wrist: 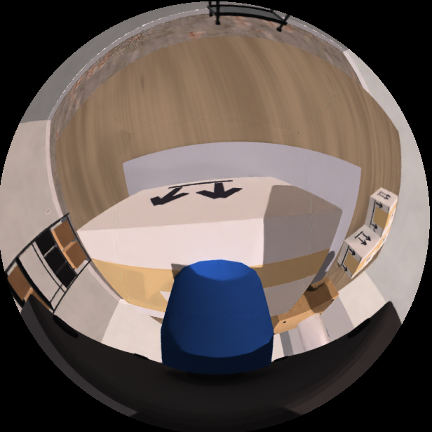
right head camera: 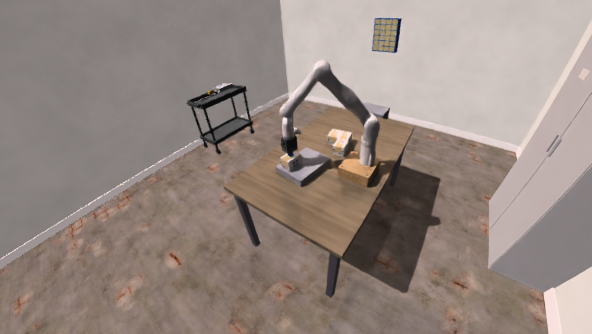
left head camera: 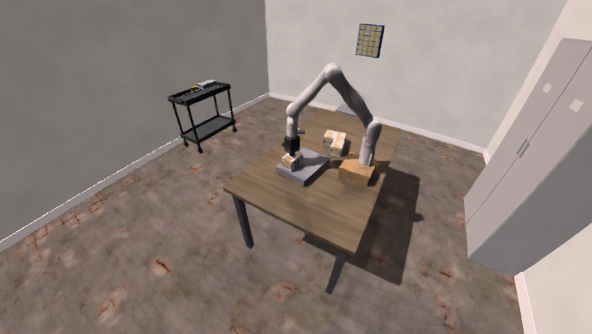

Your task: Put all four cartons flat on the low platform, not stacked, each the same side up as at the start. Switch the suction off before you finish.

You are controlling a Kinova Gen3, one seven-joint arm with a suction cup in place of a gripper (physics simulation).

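Where they show: hand, tool point: (right head camera: pixel 290 155) (left head camera: pixel 291 155); arm's base, link origin: (right head camera: pixel 366 161) (left head camera: pixel 364 161).
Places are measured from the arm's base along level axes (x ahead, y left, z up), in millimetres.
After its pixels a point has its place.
My gripper, a blue suction cup (left head camera: pixel 292 153) (right head camera: pixel 290 154) (wrist: pixel 219 300), is pressed on the top of a white carton (left head camera: pixel 291 161) @(y 370, x 362, z 43 mm) (right head camera: pixel 290 161) @(y 358, x 357, z 38 mm) (wrist: pixel 185 240) with a tan tape band and holds it. The carton is level, at the left front part of the grey low platform (left head camera: pixel 305 173) @(y 332, x 273, z -36 mm) (right head camera: pixel 304 175) @(y 340, x 253, z -36 mm) (wrist: pixel 240 159); whether its underside touches the platform is hidden. Black arrows show on its side in the wrist view. Other white and tan cartons (left head camera: pixel 337 145) @(y -65, x 259, z -4 mm) (right head camera: pixel 340 145) @(y -61, x 254, z -5 mm) (wrist: pixel 362 237) stand close together in an L shape on the table behind the platform. I cannot tell their exact number.
The wooden table (left head camera: pixel 300 207) @(y 552, x 143, z -84 mm) (right head camera: pixel 300 207) @(y 527, x 114, z -84 mm) (wrist: pixel 200 95) bears all of this. My arm's base stands on a wooden block (left head camera: pixel 356 173) @(y 144, x -5, z -10 mm) (right head camera: pixel 357 174) @(y 142, x -21, z -9 mm) right of the platform. A black cart (left head camera: pixel 202 97) (right head camera: pixel 220 98) stands beyond the table, and a grey cabinet (left head camera: pixel 525 175) stands to the right.
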